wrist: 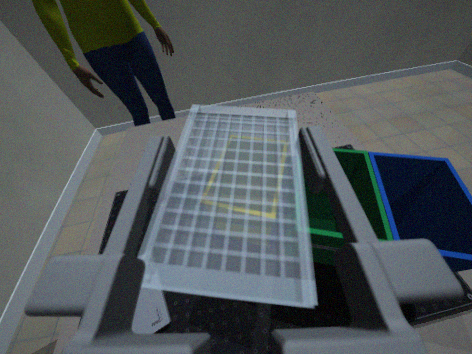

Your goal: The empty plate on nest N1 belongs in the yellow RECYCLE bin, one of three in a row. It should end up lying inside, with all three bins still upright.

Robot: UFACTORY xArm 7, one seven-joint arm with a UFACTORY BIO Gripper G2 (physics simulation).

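Observation:
The clear gridded plate (227, 282) lies between the two fingers of my gripper (235, 135), long side running away from the camera, slightly skewed. The gripper is shut on it. Through the plate shows the yellow outline of the RECYCLE bin (245, 210), below and beyond the plate; its inside is blurred by the plate. The green bin (379, 200) stands right of it, partly behind the right finger. The blue bin (420, 200) stands farther right. The bins look upright. Nest N1 cannot be made out.
A dark perforated board (200, 312) shows below the plate, and a pale piece with a small dark mark (150, 312) is at the lower left. Another dark flat thing (442, 302) is at the lower right. A person in a yellow-green top (102, 25) and blue trousers stands at the upper left, near the walls.

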